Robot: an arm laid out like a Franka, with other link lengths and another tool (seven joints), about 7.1 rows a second.
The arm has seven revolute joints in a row. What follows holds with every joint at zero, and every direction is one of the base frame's.
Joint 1 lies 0.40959 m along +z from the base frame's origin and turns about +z.
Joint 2 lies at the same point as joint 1 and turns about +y.
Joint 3 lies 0.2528 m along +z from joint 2 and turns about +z.
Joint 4 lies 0.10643 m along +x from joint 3 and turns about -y.
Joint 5 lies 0.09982 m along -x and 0.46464 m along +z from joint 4 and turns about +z.
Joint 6 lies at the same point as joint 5 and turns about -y.
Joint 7 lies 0.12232 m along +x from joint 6 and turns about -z.
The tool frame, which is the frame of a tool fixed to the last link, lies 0.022 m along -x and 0.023 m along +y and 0.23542 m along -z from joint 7; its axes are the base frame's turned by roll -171.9, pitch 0 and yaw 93.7 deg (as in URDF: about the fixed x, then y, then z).
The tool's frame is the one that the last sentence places.
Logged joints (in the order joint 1, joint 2, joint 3, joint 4, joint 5, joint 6, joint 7), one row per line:
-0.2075 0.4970 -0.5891 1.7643 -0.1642 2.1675 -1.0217
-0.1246 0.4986 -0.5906 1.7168 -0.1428 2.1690 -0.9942
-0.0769 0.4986 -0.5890 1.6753 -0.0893 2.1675 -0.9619
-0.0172 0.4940 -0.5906 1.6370 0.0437 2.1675 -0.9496
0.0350 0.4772 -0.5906 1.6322 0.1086 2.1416 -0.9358
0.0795 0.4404 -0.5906 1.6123 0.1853 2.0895 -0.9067
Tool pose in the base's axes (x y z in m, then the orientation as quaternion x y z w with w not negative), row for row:
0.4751 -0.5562 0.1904 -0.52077 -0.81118 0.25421 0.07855
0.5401 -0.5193 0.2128 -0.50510 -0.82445 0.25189 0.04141
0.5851 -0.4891 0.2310 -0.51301 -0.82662 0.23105 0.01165
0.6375 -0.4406 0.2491 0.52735 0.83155 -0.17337 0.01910
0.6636 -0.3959 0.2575 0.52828 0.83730 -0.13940 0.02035
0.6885 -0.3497 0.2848 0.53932 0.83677 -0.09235 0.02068
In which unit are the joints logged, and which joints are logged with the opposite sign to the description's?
The joints are logged in radians. Opposite sign: joint 4.
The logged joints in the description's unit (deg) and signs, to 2 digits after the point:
-11.89 28.48 -33.75 -101.09 -9.41 124.19 -58.54
-7.14 28.57 -33.84 -98.37 -8.18 124.27 -56.96
-4.41 28.57 -33.75 -95.99 -5.12 124.19 -55.11
-0.99 28.30 -33.84 -93.79 2.50 124.19 -54.41
2.01 27.34 -33.84 -93.52 6.22 122.70 -53.62
4.56 25.23 -33.84 -92.38 10.62 119.72 -51.95

